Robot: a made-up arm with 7 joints.
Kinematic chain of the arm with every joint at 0, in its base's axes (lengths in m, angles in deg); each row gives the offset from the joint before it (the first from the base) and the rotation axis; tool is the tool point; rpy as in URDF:
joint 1: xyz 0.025 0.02 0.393 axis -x
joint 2: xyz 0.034 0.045 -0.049 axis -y
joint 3: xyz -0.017 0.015 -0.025 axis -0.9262 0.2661 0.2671
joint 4: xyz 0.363 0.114 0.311 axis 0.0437 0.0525 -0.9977
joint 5: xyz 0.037 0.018 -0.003 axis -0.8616 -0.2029 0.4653
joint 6: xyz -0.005 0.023 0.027 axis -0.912 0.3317 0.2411
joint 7: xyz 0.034 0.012 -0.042 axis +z
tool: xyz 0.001 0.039 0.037 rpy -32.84 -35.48 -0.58
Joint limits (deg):
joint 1: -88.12..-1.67
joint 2: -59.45..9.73
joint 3: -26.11..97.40
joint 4: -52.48..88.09
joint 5: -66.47..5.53
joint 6: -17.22..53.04
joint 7: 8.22..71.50
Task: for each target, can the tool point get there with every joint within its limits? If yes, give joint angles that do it. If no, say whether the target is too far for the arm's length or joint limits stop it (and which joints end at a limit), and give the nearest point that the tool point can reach.
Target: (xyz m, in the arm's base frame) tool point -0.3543 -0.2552 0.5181
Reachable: no: joint limits stop it (at a limit: joint 2, joint 3, joint 4, joint 5, joint 6) | nearest point 0.2579 -0.3285 0.5514 | short by 0.617 m
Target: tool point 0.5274 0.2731 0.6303
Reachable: yes | joints -38.10 -19.85 17.34 -5.90 -60.02 19.09 42.50
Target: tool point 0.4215 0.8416 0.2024
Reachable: no: too far | nearest point 0.3226 0.6347 0.2504 | short by 0.234 m
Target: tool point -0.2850 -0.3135 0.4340
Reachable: no: joint limits stop it (at a limit: joint 1, joint 2, joint 3, joint 4, joint 5, joint 6) | nearest point 0.2579 -0.3561 0.4645 | short by 0.545 m
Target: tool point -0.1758 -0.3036 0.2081
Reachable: no: joint limits stop it (at a limit: joint 1, joint 2, joint 3, joint 4, joint 5, joint 6, joint 7) | nearest point 0.2982 -0.3208 0.2794 | short by 0.480 m
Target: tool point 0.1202 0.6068 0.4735
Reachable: yes | joints -46.30 -53.58 61.71 -15.03 -3.10 33.82 63.10
